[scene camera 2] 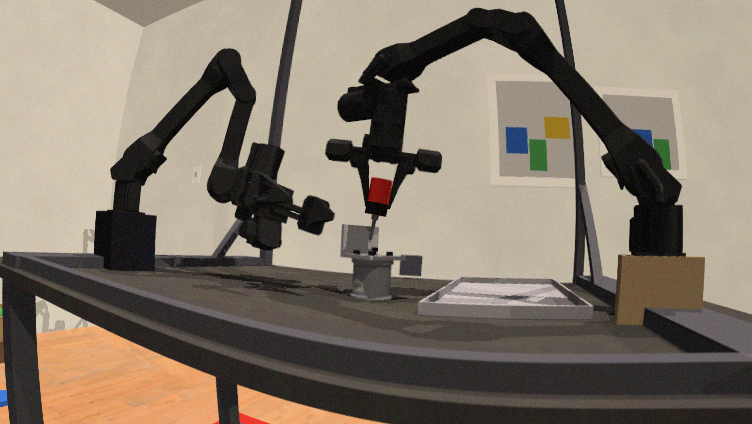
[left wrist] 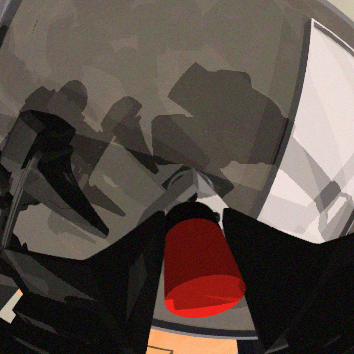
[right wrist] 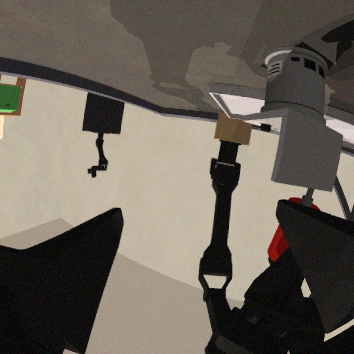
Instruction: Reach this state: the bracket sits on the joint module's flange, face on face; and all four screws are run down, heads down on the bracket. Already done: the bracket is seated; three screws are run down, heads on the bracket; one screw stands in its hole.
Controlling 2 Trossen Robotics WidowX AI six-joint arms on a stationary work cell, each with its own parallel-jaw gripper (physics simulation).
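The grey bracket lies on the flange of the grey joint module, one plate upright. Several dark screw heads show on it; one screw is at its right and another at its left. Which one stands higher is unclear. My left gripper is shut on the red-handled screwdriver, held shaft down above the bracket. Whether the tip touches a screw cannot be told. My right gripper is open and empty, left of the module in the scene view.
A pale shallow tray lies on the table to the right of the module in the scene view. The right arm's wrist stands low, close to the left of the bracket. Dark posts rise behind the table.
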